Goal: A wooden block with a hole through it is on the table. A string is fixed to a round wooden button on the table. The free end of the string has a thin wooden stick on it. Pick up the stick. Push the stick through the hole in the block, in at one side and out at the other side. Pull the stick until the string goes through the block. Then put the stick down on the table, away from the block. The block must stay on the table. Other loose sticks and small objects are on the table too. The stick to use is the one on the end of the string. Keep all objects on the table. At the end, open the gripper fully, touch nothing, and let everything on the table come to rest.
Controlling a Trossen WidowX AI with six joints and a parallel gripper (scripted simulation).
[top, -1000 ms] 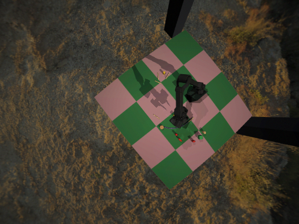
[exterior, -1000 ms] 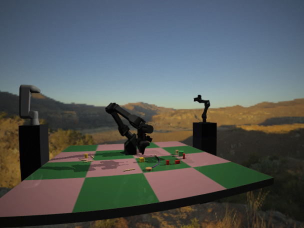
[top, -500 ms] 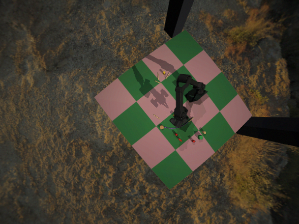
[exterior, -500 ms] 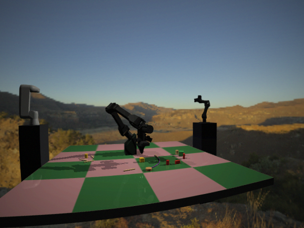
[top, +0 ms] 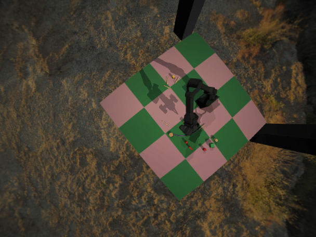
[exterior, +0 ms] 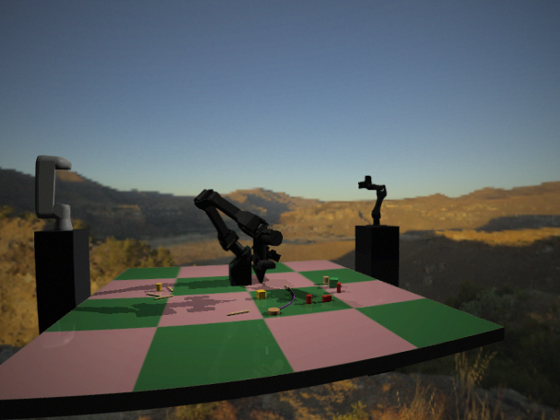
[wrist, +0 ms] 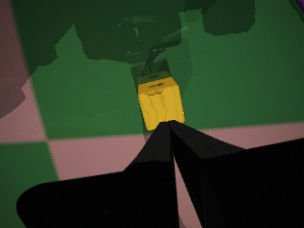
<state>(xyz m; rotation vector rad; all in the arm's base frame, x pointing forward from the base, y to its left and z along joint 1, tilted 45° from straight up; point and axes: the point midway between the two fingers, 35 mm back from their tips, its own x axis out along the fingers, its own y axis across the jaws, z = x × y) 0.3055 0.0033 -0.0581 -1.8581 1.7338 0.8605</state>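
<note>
The yellow wooden block is 5 cm below my gripper tip. From my gripper tip the other things lie so: stick (10 cm behind, 14 cm to the left, 6 cm below); then red cylinder (11 cm ahead, 16 cm to the left, 5 cm below); then round wooden button (18 cm ahead, 1 cm to the left, 5 cm below).
</note>
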